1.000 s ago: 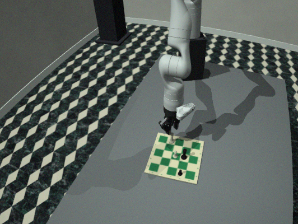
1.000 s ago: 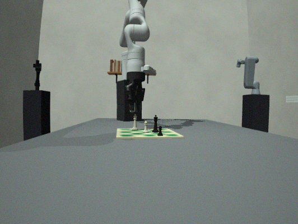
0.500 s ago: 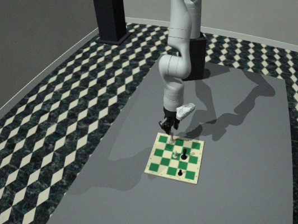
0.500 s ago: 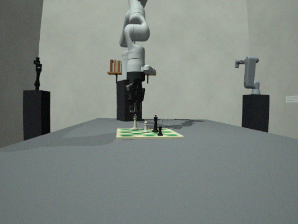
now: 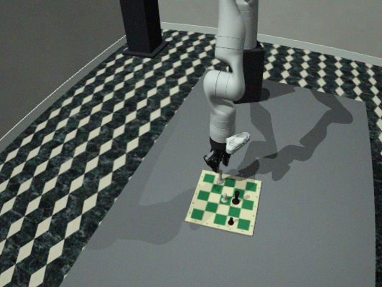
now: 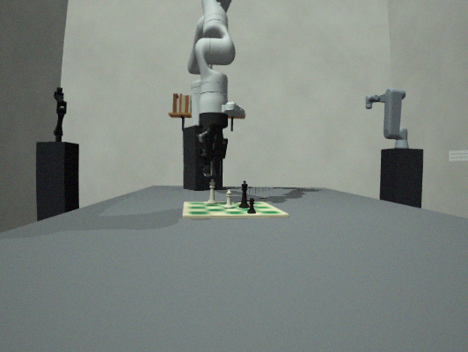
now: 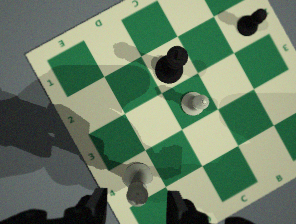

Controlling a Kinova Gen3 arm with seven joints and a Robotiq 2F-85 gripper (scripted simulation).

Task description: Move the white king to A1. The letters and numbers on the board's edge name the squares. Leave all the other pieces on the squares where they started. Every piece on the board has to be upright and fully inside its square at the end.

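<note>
Right now my hand is 6 cm above the white king. The rest, counted from my hand: small white piece 7 cm ahead, 4 cm to the left, 7 cm below; then tall black piece 6 cm ahead, 8 cm to the left, 6 cm below; then chessboard 7 cm ahead, 4 cm to the left, 9 cm below.
</note>
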